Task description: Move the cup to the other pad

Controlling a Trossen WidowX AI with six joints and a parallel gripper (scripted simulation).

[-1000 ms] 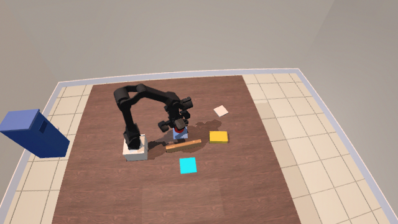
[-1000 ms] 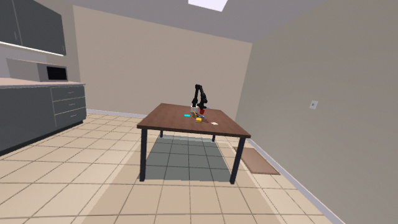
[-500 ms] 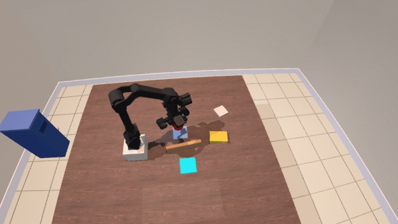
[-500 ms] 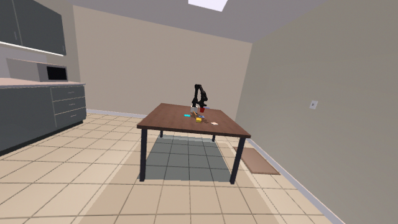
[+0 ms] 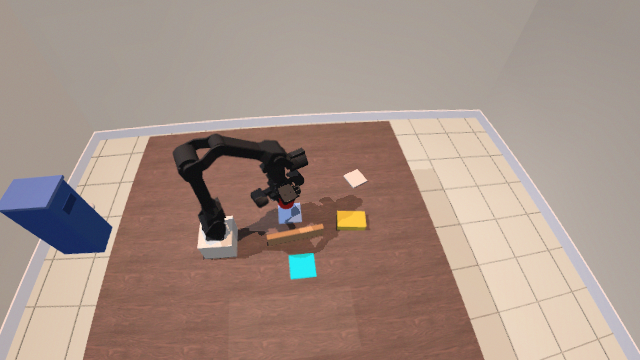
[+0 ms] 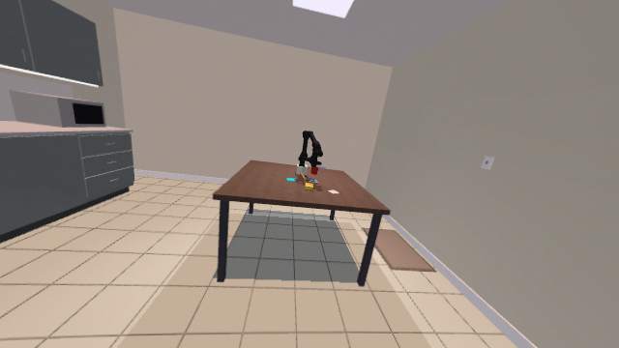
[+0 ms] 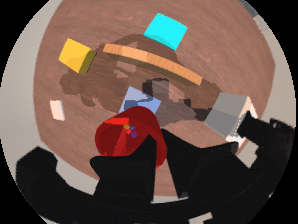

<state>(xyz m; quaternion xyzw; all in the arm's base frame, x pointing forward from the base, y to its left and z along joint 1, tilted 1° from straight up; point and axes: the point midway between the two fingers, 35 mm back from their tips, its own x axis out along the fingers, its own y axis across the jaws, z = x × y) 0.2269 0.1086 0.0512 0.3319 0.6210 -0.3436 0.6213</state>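
Right now the cyan pad is 70 mm ahead of my gripper tip, 210 mm to the right of it and 120 mm below it. Round my gripper tip: pale square (330 mm ahead, 180 mm to the left, 110 mm below); then yellow block (270 mm ahead, 40 mm to the right, 100 mm below); then red cup (30 mm ahead, 20 mm to the left).
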